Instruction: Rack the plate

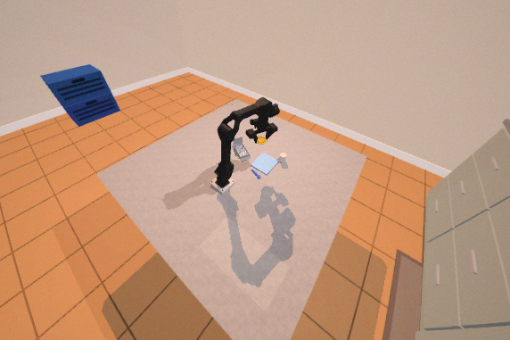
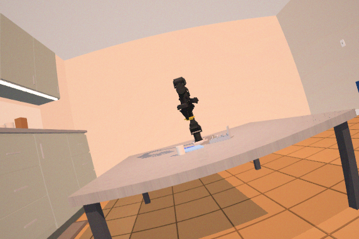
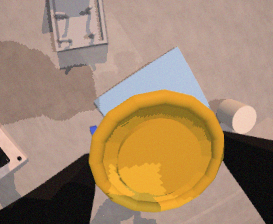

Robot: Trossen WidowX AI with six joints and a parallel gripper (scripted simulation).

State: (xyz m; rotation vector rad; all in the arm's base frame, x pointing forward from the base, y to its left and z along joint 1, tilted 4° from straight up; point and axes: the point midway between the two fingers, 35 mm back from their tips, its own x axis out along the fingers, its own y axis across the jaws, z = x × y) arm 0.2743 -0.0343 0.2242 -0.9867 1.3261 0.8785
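The grey dish rack lies 10 mm behind my gripper tip, 160 mm to the left of it and 160 mm below it. Round my gripper tip: yellow-orange plate 10 mm above; then blue spoon 100 mm behind, 60 mm to the right, 180 mm below; then light blue placemat 20 mm ahead, 40 mm to the right, 180 mm below.
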